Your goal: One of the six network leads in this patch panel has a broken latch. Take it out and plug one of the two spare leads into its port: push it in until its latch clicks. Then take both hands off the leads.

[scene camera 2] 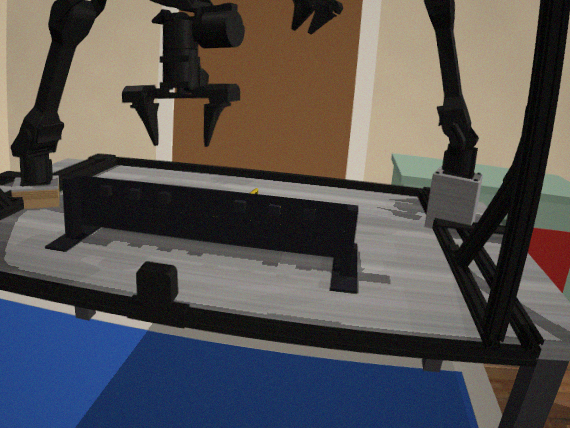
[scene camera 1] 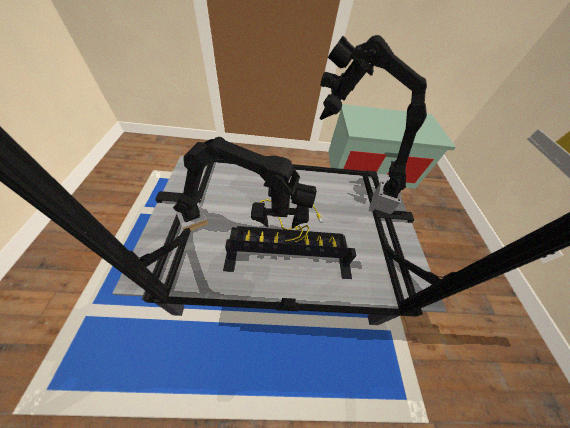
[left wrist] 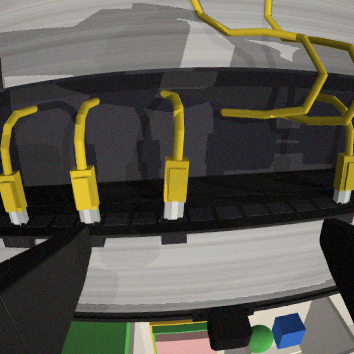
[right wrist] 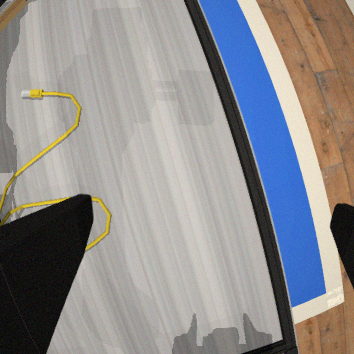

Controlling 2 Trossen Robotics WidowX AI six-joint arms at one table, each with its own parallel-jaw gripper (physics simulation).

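Where they show: left gripper, between the fingertips: (scene camera 2: 180, 146) (scene camera 1: 279, 226) (left wrist: 209, 236); right gripper, between the fingertips: (scene camera 2: 301, 31) (scene camera 1: 323, 113) (right wrist: 219, 212); left arm's base, origin of its link: (scene camera 2: 35, 181) (scene camera 1: 190, 214); right arm's base, origin of its link: (scene camera 2: 458, 173) (scene camera 1: 390, 191).
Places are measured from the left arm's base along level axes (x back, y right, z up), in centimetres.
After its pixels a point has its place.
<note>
The dark patch panel (scene camera 1: 230, 245) {x -8.2, y 24.7, z 5.5 cm} (scene camera 2: 210, 220) {x -29.3, y 36.1, z 1.4 cm} (left wrist: 250, 155) stands on its feet on the table. Six yellow leads stand in its row in scene camera 1, three to the left of a gap and three to the right; a lead (left wrist: 176, 185) {x -24.5, y 30.1, z 5.1 cm} left of the gap is upright in the left wrist view. I cannot tell which latch is broken. A spare lead (scene camera 1: 320, 218) (right wrist: 36, 93) lies behind the panel; the other spare's cable (right wrist: 102, 215) is partly hidden by a finger. My left gripper (scene camera 1: 280, 225) {x -25.7, y 29.7, z 12.2 cm} (scene camera 2: 181, 144) {x -25.7, y 29.7, z 12.2 cm} (left wrist: 209, 236) {x -25.7, y 29.7, z 12.2 cm} is open and empty above the panel. My right gripper (scene camera 1: 322, 117) {x -59.1, y 3.1, z 34.3 cm} (scene camera 2: 302, 31) {x -59.1, y 3.1, z 34.3 cm} (right wrist: 219, 212) {x -59.1, y 3.1, z 34.3 cm} is open, raised high.
A black block (scene camera 1: 288, 304) {x -17.0, y 52.0, z 1.0 cm} (scene camera 2: 157, 282) {x -17.4, y 52.7, z -0.4 cm} (left wrist: 229, 327) {x -18.3, y 50.2, z -0.4 cm} sits on the table's front rail. Yellow cables (left wrist: 265, 32) {x -35.7, y 26.0, z -0.2 cm} cross behind the panel and over its right part. A green cabinet (scene camera 1: 395, 125) stands behind the table at the right.
</note>
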